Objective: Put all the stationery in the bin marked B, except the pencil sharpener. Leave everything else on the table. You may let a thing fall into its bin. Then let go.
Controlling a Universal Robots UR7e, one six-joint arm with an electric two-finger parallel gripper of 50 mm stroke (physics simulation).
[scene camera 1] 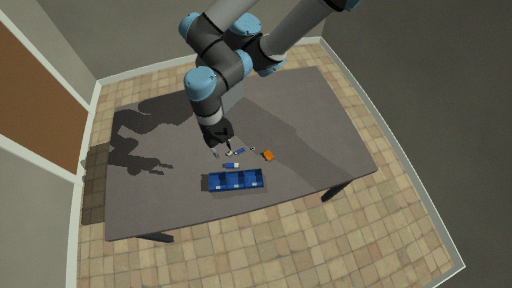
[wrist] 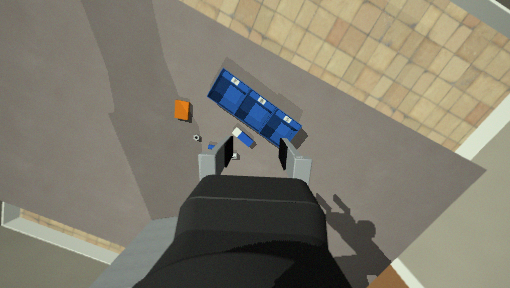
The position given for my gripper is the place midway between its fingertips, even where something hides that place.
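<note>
A blue three-compartment bin is there for me in scene camera 1, the bin (scene camera 1: 244, 179), and the wrist view shows it too, (wrist: 229, 92). I can also see my own gripper (wrist: 256, 146).
</note>
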